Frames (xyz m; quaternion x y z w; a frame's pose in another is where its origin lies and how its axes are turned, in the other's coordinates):
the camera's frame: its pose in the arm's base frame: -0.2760 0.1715 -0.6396 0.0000 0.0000 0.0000 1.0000
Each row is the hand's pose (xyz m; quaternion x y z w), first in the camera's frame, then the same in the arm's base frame.
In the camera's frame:
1: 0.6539 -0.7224 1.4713 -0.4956 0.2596 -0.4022 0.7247
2: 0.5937 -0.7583 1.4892 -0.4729 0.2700 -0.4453 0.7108
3: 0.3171 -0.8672 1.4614 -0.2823 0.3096 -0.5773 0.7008
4: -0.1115 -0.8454 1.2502 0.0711 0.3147 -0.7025 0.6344
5: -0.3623 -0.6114 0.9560 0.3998 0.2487 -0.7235 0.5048
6: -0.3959 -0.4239 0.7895 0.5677 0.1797 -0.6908 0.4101
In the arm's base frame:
1: 0.3779 -0.5509 0.8317 -0.4956 0.2596 -0.4022 0.7247
2: 0.3177 -0.5868 0.8496 -0.4729 0.2700 -0.4453 0.7108
3: 0.0411 -0.6957 0.8218 -0.2823 0.3096 -0.5773 0.7008
4: -0.3875 -0.6739 0.6106 0.0711 0.3147 -0.7025 0.6344
5: -0.6383 -0.4399 0.3164 0.3998 0.2487 -0.7235 0.5048
6: -0.6719 -0.2524 0.1499 0.5677 0.1797 -0.6908 0.4101

